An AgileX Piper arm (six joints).
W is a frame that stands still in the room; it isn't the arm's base.
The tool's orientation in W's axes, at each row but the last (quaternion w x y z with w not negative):
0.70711 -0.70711 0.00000 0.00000
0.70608 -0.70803 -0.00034 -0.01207
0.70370 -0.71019 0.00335 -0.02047
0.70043 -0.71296 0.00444 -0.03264
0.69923 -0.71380 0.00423 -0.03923
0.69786 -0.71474 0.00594 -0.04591
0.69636 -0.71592 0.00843 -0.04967
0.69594 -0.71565 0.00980 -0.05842
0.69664 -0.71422 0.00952 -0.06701
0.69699 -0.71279 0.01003 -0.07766
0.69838 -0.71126 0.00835 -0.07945
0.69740 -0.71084 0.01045 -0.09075
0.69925 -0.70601 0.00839 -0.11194
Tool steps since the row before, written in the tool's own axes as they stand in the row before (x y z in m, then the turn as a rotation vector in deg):
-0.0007 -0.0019 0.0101 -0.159 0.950 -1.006
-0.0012 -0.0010 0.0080 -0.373 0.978 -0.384
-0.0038 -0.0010 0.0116 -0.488 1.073 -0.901
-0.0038 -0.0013 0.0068 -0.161 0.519 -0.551
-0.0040 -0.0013 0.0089 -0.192 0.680 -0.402
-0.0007 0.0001 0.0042 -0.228 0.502 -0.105
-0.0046 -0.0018 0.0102 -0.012 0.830 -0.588
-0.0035 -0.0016 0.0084 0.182 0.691 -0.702
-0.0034 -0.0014 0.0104 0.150 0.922 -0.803
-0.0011 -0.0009 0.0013 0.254 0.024 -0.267
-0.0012 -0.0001 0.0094 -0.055 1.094 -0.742
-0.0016 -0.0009 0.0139 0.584 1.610 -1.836
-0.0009 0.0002 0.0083 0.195 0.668 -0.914
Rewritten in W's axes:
-0.0007 0.0101 0.0019 -0.159 -1.006 -0.950
-0.0011 0.0080 0.0010 -0.362 -0.381 -0.983
-0.0034 0.0117 0.0008 -0.492 -0.894 -1.077
-0.0035 0.0070 0.0010 -0.169 -0.552 -0.516
-0.0035 0.0092 0.0009 -0.183 -0.404 -0.681
-0.0004 0.0042 -0.0002 -0.207 -0.101 -0.512
-0.0038 0.0106 0.0013 -0.013 -0.610 -0.814
-0.0028 0.0087 0.0011 0.159 -0.737 -0.659
-0.0023 0.0107 0.0009 0.135 -0.841 -0.890
-0.0010 0.0014 0.0008 0.220 -0.297 0.005
0.0000 0.0095 -0.0001 -0.038 -0.756 -1.085
0.0003 0.0140 0.0006 0.490 -1.943 -1.513
0.0006 0.0083 -0.0003 0.132 -0.948 -0.635

